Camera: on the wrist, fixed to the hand. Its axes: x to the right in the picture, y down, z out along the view.
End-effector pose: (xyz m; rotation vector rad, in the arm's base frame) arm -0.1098 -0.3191 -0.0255 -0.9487 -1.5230 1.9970
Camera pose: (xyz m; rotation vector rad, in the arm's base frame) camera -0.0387 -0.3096 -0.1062 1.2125 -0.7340 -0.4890
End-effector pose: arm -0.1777 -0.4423 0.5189 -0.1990 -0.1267 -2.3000
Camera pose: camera -0.1137 -0.4911 0.4469 -0.1252 0.1803 0.8298
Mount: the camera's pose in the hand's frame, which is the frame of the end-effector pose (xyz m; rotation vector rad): -0.0202 0.0782 -0.0717 -0.0384 -0.0193 3.1401
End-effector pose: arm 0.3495 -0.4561 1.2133 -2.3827 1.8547 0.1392
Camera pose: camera 0.2687 -0.4665 1.2842 -1.8603 -2.3918 -0.2183
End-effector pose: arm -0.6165 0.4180 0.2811 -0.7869 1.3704 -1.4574
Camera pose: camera -0.6593 0.4691 0.1961 1.2793 0.7584 1.1246
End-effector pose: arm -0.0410 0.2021 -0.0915 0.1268 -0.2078 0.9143
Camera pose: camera -0.1063 0.2479 -0.1643 0.2688 0.1788 -2.2079
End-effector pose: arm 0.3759 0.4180 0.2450 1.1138 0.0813 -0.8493
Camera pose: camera 0.4362 0.5008 0.2793 0.0657 -1.2972 1.9270
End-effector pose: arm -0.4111 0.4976 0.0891 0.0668 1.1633 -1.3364
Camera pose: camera -0.3907 0.5819 0.0247 1.1581 -0.0597 1.4858
